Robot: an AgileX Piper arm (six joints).
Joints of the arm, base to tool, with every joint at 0 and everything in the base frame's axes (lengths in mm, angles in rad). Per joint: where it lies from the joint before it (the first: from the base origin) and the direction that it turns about. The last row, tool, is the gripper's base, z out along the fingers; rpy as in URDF.
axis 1: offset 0 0 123 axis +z
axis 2: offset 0 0 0 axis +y
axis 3: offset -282.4 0 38.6 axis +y
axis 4: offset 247.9 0 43.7 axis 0.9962 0 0.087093
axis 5: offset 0 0 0 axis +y
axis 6: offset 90.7 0 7.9 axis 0.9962 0 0.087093
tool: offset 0 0 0 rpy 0 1.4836 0
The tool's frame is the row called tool.
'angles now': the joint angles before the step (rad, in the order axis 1, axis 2, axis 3, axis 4, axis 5, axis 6). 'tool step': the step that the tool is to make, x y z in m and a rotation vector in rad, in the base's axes. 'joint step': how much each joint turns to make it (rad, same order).
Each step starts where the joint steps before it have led.
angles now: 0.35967 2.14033 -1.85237 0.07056 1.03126 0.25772
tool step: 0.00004 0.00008 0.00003 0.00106 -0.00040 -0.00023
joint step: -0.00001 0.00000 -0.00001 0.00088 -0.00074 -0.00001
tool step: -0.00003 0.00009 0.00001 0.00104 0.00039 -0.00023
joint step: 0.00002 0.00001 -0.00003 0.00113 0.00002 0.00002
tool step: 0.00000 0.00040 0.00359 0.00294 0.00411 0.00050
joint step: 0.00000 -0.00002 -0.01455 0.00402 0.01743 0.00000
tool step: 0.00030 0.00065 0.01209 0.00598 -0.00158 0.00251
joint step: -0.00001 -0.00300 -0.04241 0.00457 0.04196 0.00000
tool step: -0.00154 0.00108 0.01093 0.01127 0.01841 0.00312
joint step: 0.00000 -0.00114 -0.04254 0.01655 0.05718 -0.00001
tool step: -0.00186 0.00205 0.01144 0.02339 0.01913 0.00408
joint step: 0.00000 -0.00001 -0.04548 0.02826 0.05550 -0.00001
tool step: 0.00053 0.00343 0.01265 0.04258 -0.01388 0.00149
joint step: 0.00000 0.00001 -0.04538 0.03491 0.01756 0.00001
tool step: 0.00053 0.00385 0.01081 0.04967 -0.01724 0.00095
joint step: 0.00000 -0.00022 -0.03597 0.04043 0.00261 0.00000
